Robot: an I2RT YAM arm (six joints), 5 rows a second.
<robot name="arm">
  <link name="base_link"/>
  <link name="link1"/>
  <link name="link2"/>
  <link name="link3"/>
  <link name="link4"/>
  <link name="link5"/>
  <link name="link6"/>
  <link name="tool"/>
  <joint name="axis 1" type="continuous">
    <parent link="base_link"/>
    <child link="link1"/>
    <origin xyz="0 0 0.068"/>
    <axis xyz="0 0 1"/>
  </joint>
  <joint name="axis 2" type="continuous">
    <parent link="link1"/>
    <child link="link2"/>
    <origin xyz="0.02 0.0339 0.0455"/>
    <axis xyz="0 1 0"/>
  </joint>
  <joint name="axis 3" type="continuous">
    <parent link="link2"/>
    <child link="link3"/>
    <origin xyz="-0.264 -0.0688 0"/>
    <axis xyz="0 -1 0"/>
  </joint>
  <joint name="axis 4" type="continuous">
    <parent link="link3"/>
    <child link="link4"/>
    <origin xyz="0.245 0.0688 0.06"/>
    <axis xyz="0 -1 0"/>
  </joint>
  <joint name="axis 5" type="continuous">
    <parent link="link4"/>
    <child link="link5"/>
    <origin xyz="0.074 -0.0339 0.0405"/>
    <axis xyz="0 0 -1"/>
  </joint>
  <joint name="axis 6" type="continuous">
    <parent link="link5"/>
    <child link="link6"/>
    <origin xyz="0.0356 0 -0.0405"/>
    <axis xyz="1 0 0"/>
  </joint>
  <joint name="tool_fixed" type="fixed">
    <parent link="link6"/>
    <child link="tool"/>
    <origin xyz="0 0 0" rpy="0 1.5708 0"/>
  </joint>
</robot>
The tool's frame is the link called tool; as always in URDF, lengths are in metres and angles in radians. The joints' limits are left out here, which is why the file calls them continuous.
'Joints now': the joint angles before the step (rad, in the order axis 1, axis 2, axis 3, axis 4, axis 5, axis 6). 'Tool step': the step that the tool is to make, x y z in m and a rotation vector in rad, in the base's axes. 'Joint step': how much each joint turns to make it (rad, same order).
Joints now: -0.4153, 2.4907, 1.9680, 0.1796, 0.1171, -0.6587
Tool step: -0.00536, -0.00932, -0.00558, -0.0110, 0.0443, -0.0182
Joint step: -0.0180, 0.0045, -0.0010, -0.0272, 0.0101, -0.0266
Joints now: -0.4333, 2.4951, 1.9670, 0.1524, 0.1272, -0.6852
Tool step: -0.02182, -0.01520, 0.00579, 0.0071, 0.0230, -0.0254
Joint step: -0.0418, -0.0629, -0.0828, -0.0026, -0.0138, -0.0097
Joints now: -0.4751, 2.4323, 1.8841, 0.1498, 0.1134, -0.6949
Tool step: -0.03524, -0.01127, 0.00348, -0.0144, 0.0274, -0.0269
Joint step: -0.0495, -0.1061, -0.1709, 0.0511, -0.0106, -0.0328
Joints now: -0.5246, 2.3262, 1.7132, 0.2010, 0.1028, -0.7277
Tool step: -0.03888, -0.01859, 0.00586, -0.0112, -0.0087, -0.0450
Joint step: -0.0709, -0.0932, -0.1431, 0.0646, -0.0219, -0.0147
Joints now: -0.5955, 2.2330, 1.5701, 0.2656, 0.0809, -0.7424
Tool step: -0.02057, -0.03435, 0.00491, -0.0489, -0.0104, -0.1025
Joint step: -0.0748, 0.0077, 0.0169, 0.0302, 0.0381, -0.0208
